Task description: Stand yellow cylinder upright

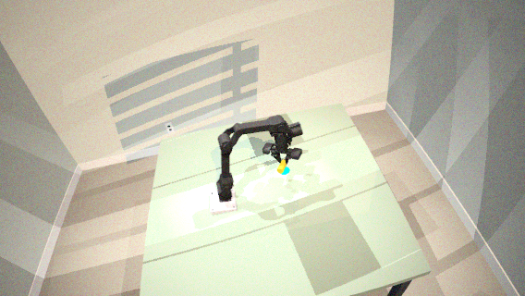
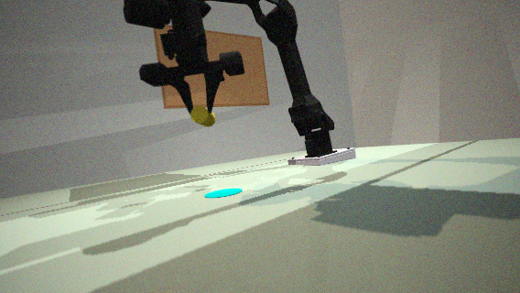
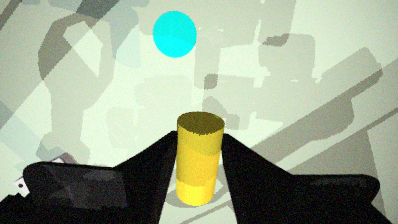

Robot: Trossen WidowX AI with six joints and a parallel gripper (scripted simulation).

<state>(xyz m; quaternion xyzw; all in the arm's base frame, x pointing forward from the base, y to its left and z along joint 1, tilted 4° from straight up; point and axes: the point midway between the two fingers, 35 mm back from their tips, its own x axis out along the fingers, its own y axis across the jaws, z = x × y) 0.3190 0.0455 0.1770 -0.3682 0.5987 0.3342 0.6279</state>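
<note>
Now: gripper tip 80 mm to the right of the cyan circle and 140 mm above it. From my gripper tip the other things lie so: yellow tall cylinder (10 mm behind, 20 mm to the right).
</note>
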